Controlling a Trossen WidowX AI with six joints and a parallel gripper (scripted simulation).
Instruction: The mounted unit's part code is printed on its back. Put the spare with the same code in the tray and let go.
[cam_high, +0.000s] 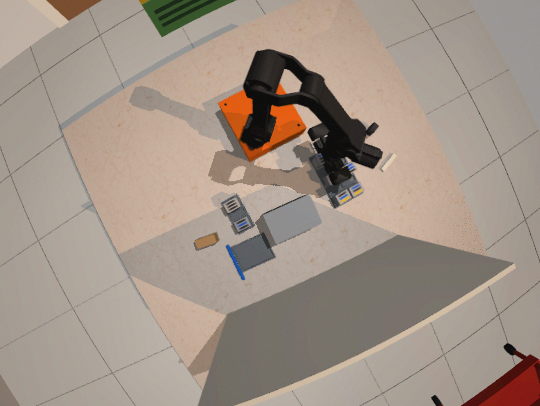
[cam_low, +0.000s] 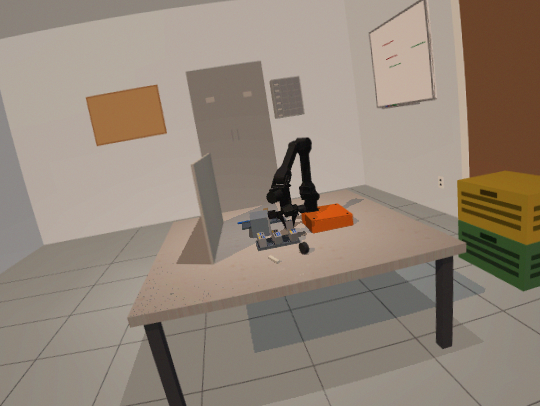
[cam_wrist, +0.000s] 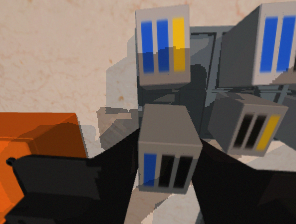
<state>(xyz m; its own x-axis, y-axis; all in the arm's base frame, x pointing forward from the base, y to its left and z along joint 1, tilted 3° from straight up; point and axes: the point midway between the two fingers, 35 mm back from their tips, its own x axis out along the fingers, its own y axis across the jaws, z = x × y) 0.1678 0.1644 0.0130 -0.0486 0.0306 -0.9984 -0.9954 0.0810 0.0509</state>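
My gripper tip is now 16 cm short of the dark grey tray, 36 cm to the left of it and 5 cm above it. Also, from my gripper tip: grey spare (3 cm above); then light grey box (12 cm ahead, 18 cm to the right); then grey panel (36 cm ahead, 22 cm to the right, 17 cm above).
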